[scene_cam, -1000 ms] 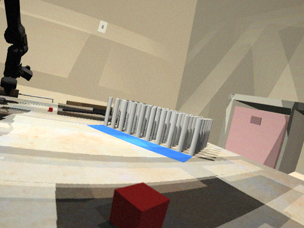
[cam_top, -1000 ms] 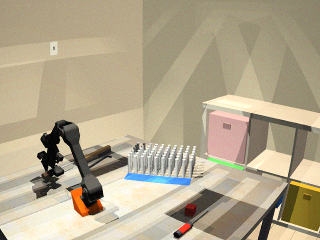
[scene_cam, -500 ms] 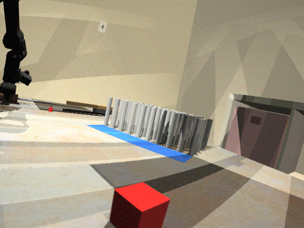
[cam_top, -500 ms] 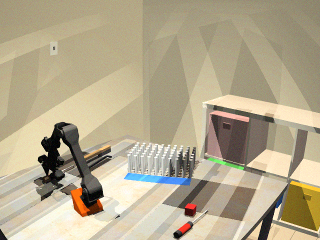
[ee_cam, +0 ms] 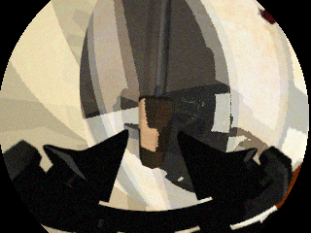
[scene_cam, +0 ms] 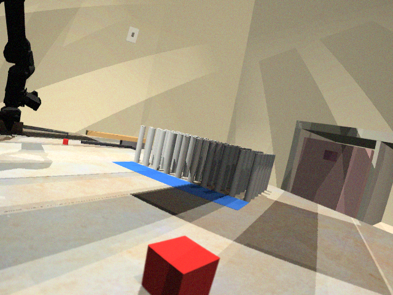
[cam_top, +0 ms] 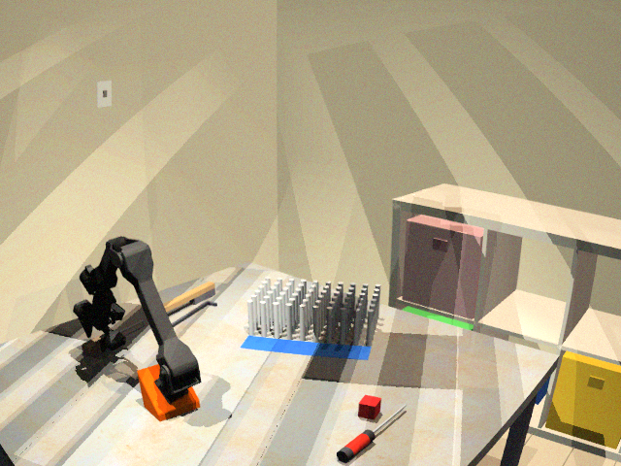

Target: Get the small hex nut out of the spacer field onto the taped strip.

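The hook tool lies 10 cm ahead of my gripper tip and 2 cm to the left of it. Also, from my gripper tip: blue taped strip 46 cm ahead, 41 cm to the right, 2 cm below; tiny red cube 20 cm ahead, 10 cm to the right, 1 cm below; hex nut 58 cm ahead, 30 cm to the right, 1 cm below.
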